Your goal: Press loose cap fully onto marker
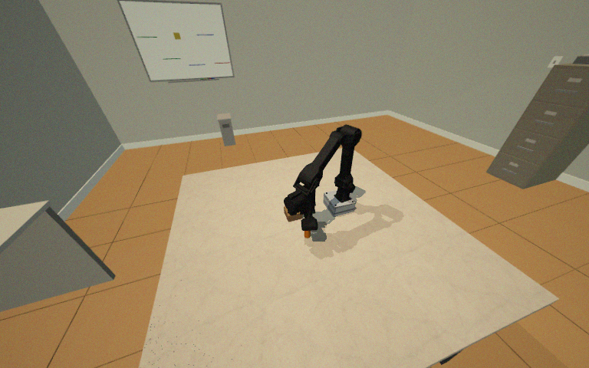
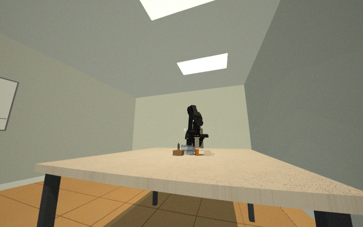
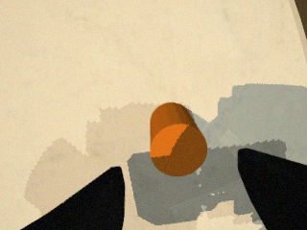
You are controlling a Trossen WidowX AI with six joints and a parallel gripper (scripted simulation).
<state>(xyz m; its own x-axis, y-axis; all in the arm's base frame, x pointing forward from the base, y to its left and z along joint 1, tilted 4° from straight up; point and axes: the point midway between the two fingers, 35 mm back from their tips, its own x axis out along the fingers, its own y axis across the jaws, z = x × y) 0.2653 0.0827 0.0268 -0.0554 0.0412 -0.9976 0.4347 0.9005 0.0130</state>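
Now: gripper tip 40 mm above the orange cap. From my gripper tip the other things lie so: brown holder block: 10 mm behind, 150 mm to the right, 50 mm below.
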